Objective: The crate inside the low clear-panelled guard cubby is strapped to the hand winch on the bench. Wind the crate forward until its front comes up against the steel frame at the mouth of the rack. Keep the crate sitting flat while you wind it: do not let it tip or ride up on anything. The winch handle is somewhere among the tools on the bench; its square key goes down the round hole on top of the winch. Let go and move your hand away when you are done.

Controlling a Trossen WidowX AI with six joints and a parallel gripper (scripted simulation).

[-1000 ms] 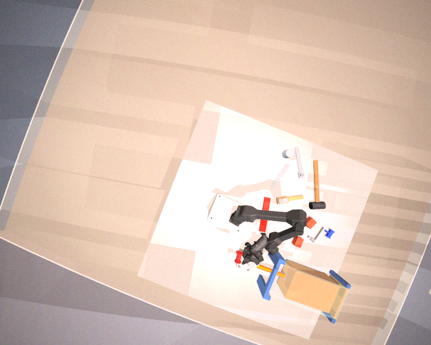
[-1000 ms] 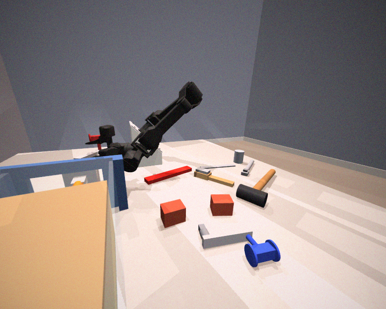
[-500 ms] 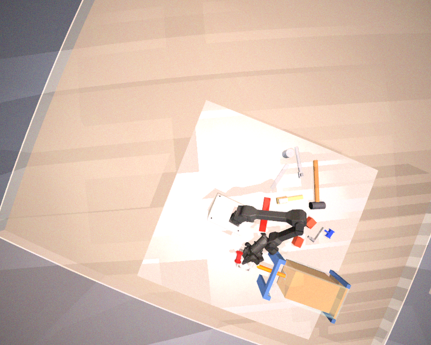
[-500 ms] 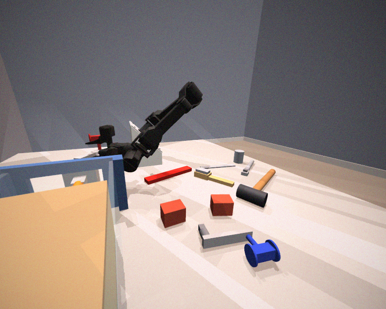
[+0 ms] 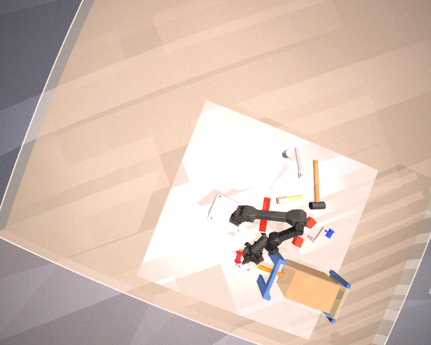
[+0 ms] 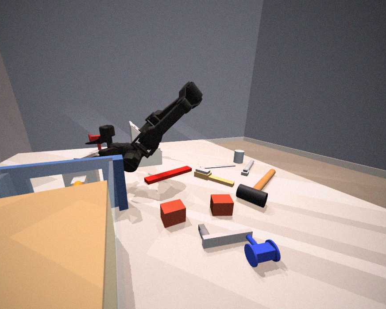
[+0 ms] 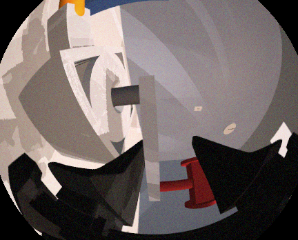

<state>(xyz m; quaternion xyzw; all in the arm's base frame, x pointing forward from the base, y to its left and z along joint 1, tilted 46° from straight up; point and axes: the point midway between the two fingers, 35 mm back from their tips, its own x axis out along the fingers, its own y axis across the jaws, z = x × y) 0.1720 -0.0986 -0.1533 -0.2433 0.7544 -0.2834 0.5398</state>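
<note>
My gripper tip is now 1 cm past the winch handle, 2 cm to the right of it and 1 cm above it. Also, from my gripper tip: red knob 4 cm behind, 3 cm to the left, 2 cm above; then winch 3 cm ahead, 2 cm to the right, 10 cm below; then blue steel frame 21 cm ahead, 1 cm to the left, 3 cm below.
</note>
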